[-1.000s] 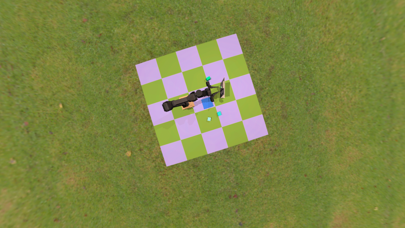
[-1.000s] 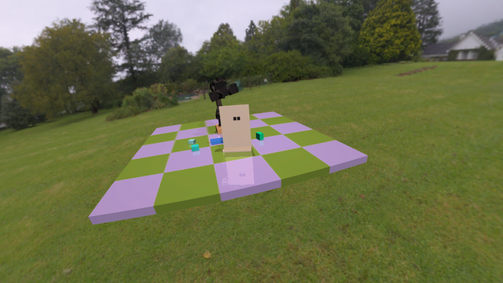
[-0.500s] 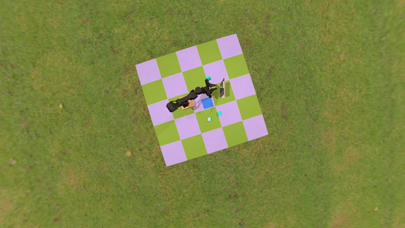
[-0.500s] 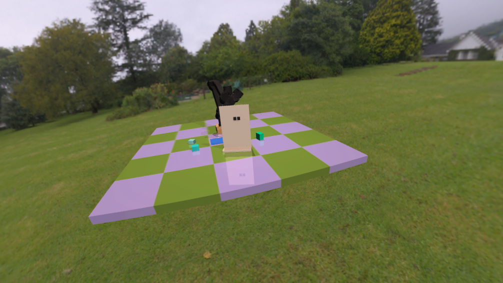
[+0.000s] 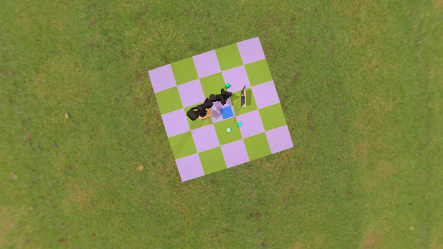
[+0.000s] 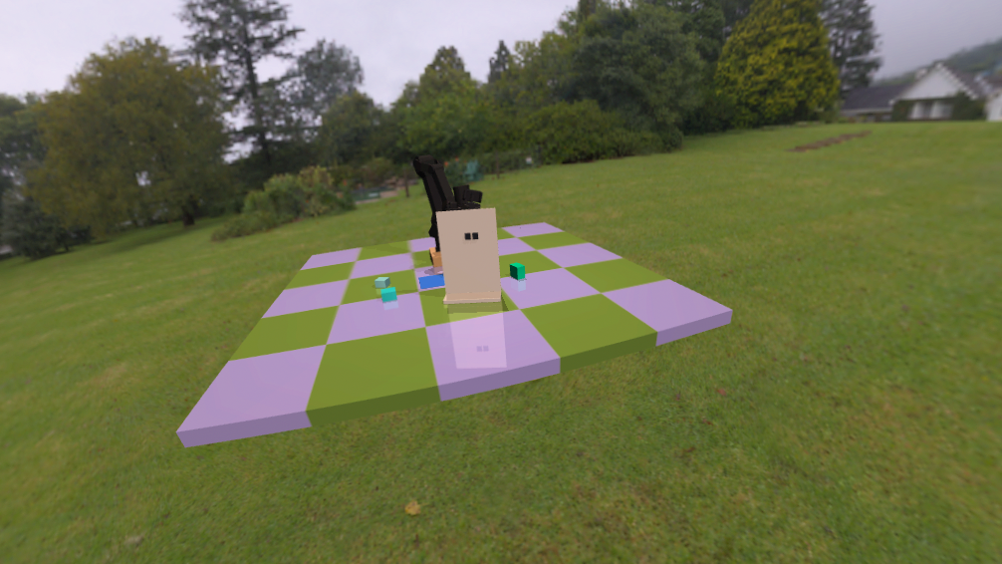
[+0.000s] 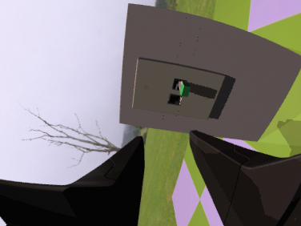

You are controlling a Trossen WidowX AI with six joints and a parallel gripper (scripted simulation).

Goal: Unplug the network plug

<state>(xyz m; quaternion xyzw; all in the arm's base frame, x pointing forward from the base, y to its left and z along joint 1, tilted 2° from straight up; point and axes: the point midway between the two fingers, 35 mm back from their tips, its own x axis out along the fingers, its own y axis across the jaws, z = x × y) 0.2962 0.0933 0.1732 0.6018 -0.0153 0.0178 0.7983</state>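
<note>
The network plug lies 90 mm ahead of my gripper tip, 30 mm to the right of it and 20 mm below it. Round my gripper tip: blue marked square 210 mm below, 140 mm to the right, 80 mm behind; then tan upright panel 120 mm ahead, 90 mm below, 30 mm to the right.
</note>
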